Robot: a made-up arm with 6 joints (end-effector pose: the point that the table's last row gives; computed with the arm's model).
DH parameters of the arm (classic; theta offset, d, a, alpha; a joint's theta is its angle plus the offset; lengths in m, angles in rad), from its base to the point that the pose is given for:
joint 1: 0 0.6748 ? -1.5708
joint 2: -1.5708 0 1.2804 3.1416
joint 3: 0 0 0.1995 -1.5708
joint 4: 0 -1.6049 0 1.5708
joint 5: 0 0 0 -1.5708
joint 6: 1.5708 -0.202 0 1.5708
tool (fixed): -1.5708 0 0 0
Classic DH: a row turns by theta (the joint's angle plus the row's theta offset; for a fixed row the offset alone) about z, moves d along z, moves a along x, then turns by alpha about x.
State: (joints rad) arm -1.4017 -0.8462 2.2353 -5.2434 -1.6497 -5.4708
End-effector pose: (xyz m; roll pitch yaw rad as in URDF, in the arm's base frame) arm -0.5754 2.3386 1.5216 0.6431 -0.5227 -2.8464
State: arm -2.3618 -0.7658 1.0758 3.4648 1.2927 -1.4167
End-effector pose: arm 0.8083 0.8861 3.1935 -1.6261 -0.5334 -2.7244
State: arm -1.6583 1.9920 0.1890 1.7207 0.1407 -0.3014
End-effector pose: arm -0.0675 -1.0900 -1.6501 1.2291 1.2825 0.9739
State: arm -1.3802 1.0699 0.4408 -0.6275 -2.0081 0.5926
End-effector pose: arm 0.5849 -2.4642 0.4372 2.0190 0.3509 1.1593
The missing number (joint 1, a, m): 0.1486
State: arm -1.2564 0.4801 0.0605 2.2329 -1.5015 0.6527
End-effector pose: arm 0.5756 -2.2841 1.4463 -2.7772 -0.5608 -2.4485
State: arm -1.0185 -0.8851 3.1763 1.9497 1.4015 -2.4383
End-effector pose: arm -0.7530 1.5745 0.1055 3.0389 -0.0870 0.9569
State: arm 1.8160 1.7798 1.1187 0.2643 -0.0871 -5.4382
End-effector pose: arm -0.7090 2.8520 -0.5557 -1.1293 0.7449 1.7851
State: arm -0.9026 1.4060 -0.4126 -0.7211 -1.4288 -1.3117
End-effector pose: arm 0.7596 -0.7493 -0.7108 -1.6671 -0.0452 1.5258
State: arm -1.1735 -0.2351 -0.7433 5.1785 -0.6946 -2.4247
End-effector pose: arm 0.6702 -1.2986 1.1870 -2.2751 0.6753 -0.3513
